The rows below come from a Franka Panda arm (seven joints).
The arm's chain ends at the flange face. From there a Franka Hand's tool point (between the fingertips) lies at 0.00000 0.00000 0.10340 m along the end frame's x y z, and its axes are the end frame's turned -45 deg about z.
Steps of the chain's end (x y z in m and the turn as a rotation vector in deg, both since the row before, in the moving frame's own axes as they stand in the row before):
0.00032, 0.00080, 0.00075, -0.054, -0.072, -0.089
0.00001, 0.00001, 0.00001, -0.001, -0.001, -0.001
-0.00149, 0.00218, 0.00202, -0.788, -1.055, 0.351
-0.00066, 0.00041, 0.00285, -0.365, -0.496, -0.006
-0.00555, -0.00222, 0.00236, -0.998, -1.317, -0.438
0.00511, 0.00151, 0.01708, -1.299, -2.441, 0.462
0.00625, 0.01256, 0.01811, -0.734, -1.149, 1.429
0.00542, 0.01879, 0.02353, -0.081, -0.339, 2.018
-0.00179, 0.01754, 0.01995, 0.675, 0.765, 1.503
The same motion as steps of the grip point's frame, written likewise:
-0.00050, 0.00077, 0.00075, 0.013, -0.089, -0.089
0.00000, 0.00001, 0.00001, 0.000, -0.001, -0.001
-0.00495, 0.00014, 0.00199, 0.189, -1.303, 0.351
-0.00186, -0.00034, 0.00284, 0.093, -0.609, -0.006
-0.00531, -0.00589, 0.00232, 0.226, -1.637, -0.438
-0.00222, 0.00321, 0.01696, 0.808, -2.645, 0.462
-0.00686, 0.01274, 0.01808, 0.293, -1.331, 1.429
-0.00998, 0.01678, 0.02353, 0.182, -0.297, 2.018
-0.01183, 0.01128, 0.01993, -0.064, 1.018, 1.503

